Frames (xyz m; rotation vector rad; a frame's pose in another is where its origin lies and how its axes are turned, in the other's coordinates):
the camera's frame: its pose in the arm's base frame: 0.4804 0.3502 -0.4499 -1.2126 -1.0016 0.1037
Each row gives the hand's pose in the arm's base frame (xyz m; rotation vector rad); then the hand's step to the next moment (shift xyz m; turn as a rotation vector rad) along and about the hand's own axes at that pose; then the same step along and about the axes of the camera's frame.
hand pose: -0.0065 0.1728 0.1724 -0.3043 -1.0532 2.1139
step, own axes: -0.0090 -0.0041 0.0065 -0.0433 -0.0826 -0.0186
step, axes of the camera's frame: 0.0019 -0.0064 -0.0098 0.0824 0.0019 -0.0474
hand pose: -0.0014 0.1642 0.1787 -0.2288 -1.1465 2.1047
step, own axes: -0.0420 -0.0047 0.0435 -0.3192 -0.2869 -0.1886
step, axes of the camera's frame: -0.0103 -0.0345 -0.0488 0.3159 0.1544 -0.3101
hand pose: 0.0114 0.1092 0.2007 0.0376 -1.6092 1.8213
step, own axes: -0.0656 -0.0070 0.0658 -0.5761 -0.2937 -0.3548
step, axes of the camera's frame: -0.0392 -0.0176 -0.0827 0.4004 0.3985 -0.4742
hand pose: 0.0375 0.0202 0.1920 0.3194 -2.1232 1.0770
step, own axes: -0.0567 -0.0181 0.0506 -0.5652 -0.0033 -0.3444
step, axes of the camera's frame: -0.0453 0.0272 -0.0576 0.3029 0.5380 -0.2385
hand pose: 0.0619 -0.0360 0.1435 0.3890 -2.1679 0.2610
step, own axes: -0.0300 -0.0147 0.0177 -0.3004 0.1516 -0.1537
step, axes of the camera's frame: -0.0225 0.0258 -0.0162 0.1748 0.3252 0.0238
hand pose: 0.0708 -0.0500 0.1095 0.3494 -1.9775 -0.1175
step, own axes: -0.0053 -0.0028 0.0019 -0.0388 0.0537 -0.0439
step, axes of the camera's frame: -0.0038 0.0048 -0.0015 0.0614 0.0474 0.0175
